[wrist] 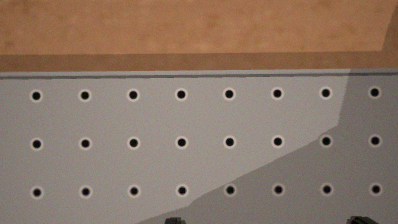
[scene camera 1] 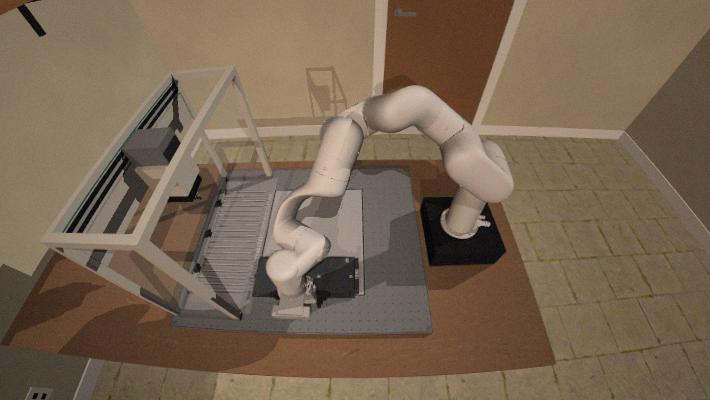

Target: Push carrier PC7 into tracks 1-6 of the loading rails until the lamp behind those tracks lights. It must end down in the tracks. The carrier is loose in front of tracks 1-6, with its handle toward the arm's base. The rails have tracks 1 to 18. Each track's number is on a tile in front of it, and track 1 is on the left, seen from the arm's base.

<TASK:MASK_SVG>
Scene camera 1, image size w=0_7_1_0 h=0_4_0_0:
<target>carrier PC7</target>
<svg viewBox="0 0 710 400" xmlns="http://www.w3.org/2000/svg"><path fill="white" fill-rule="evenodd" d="M306 273L306 276L311 277L317 283L320 291L331 293L330 298L355 298L355 294L359 294L359 258L327 256ZM270 256L259 258L257 273L254 276L255 283L252 297L270 297L270 292L277 290L277 287L272 283L266 272L265 265Z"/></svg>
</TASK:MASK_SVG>
